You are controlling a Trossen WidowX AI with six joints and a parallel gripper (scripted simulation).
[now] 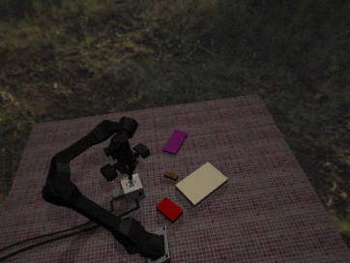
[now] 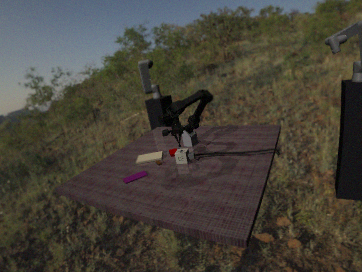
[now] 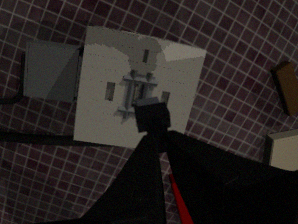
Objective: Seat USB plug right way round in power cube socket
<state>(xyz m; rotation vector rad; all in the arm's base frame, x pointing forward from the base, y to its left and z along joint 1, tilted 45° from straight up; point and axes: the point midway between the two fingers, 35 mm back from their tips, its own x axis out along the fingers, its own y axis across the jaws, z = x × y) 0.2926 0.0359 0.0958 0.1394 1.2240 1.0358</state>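
Right now my gripper tip is 20 mm above the dark USB plug. Round my gripper tip: cream flat panel (10 mm ahead, 290 mm to the right, 130 mm below); small brown block (70 mm ahead, 160 mm to the right, 130 mm below); red block (100 mm behind, 140 mm to the right, 120 mm below).
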